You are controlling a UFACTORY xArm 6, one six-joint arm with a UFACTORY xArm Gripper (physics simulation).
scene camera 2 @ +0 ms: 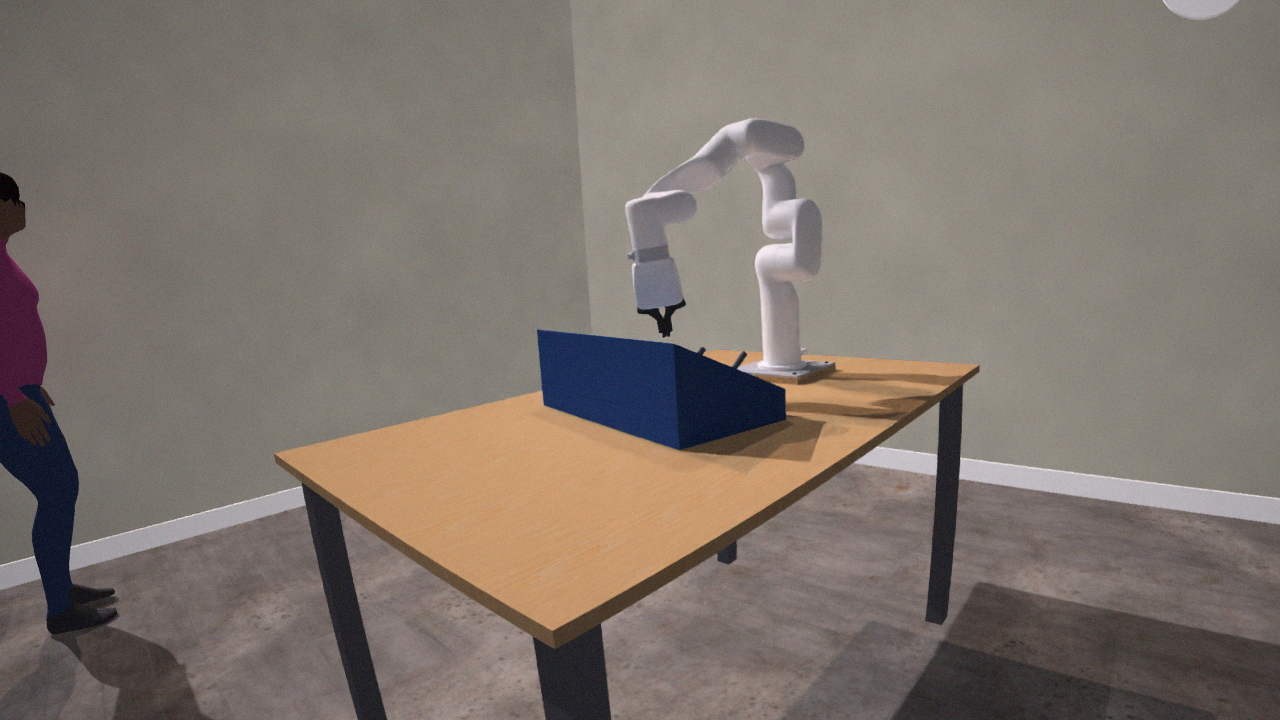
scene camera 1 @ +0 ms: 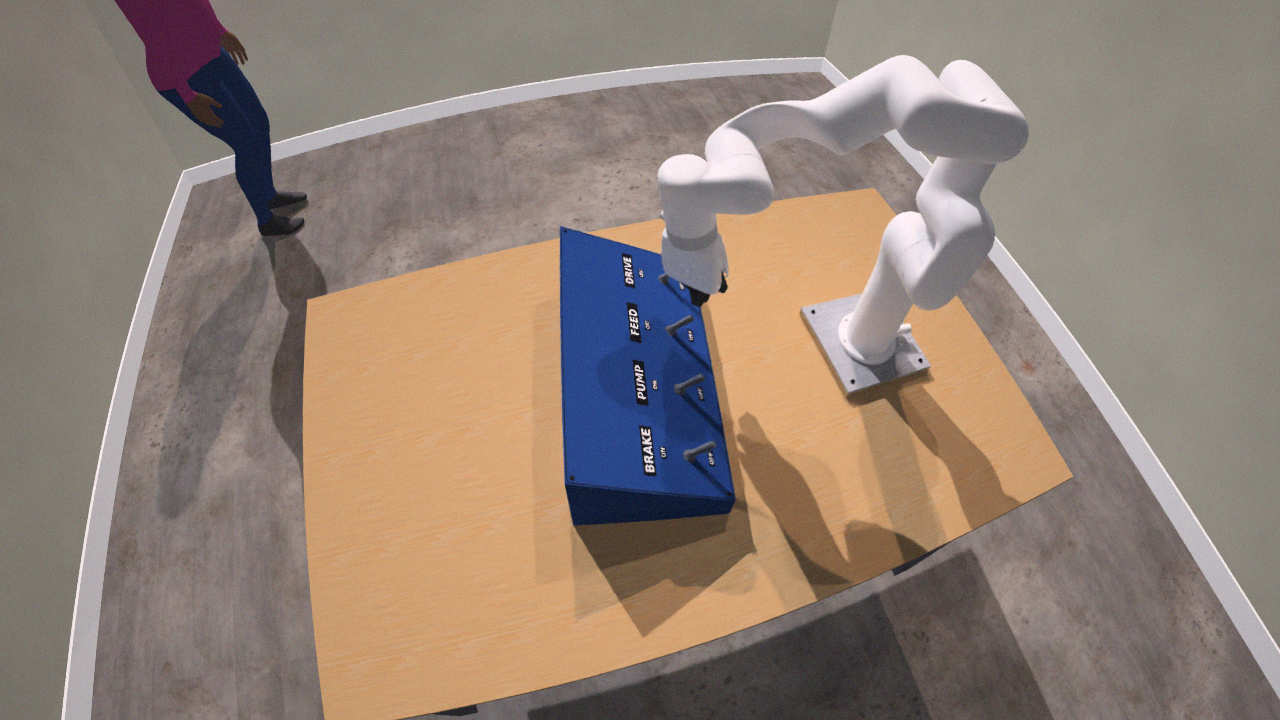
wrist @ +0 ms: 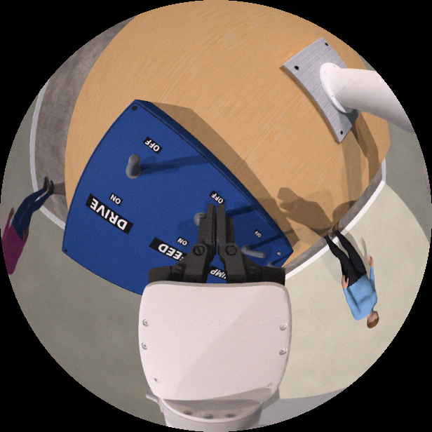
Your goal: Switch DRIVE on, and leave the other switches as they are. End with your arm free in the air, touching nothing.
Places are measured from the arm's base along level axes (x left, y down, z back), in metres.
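Pixels of known places: gripper, fingertip midpoint: [scene camera 2: 666,335] [scene camera 1: 700,300]; arm's base at its link origin: [scene camera 2: 782,366] [scene camera 1: 866,339].
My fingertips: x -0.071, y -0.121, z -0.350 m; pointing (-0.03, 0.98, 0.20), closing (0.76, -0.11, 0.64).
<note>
Ahead of a thing's pixels: the offset from my fingertips to its top centre. "*": to the spot under its first point. Level surfaces: height alone.
The blue switch panel [scene camera 1: 590,402] [scene camera 2: 608,385] [wrist: 170,200] has four grey levers. The DRIVE lever @[* dx -0.096, dy +0.046, dz -0.033 m] [scene camera 1: 664,280] [wrist: 133,166] leans toward its OFF label; in scene camera 1 my gripper partly hides it. The FEED lever @[dx +0.018, dy +0.013, dz -0.036 m] [scene camera 1: 680,325] [wrist: 199,218] leans toward OFF, partly behind my fingers in the wrist view. The PUMP lever @[dx +0.136, dy +0.013, dz -0.056 m] [scene camera 1: 689,385] and the BRAKE lever @[dx +0.255, dy +0.013, dz -0.076 m] [scene camera 1: 699,451] also lean toward OFF. My gripper [scene camera 1: 701,297] [scene camera 2: 665,334] [wrist: 216,213] is shut and empty, in the air above the panel near its DRIVE and FEED end, apart from its surface.
The panel stands on the wooden table @[dy +0.142 m] [scene camera 1: 429,447] [scene camera 2: 501,483] [wrist: 215,55]. My arm's base plate [scene camera 1: 823,324] [wrist: 312,80] is beyond its OFF side. A person in pink [scene camera 1: 192,53] [scene camera 2: 25,304] [wrist: 11,245] and one in light blue [wrist: 362,295] stand away from the table.
</note>
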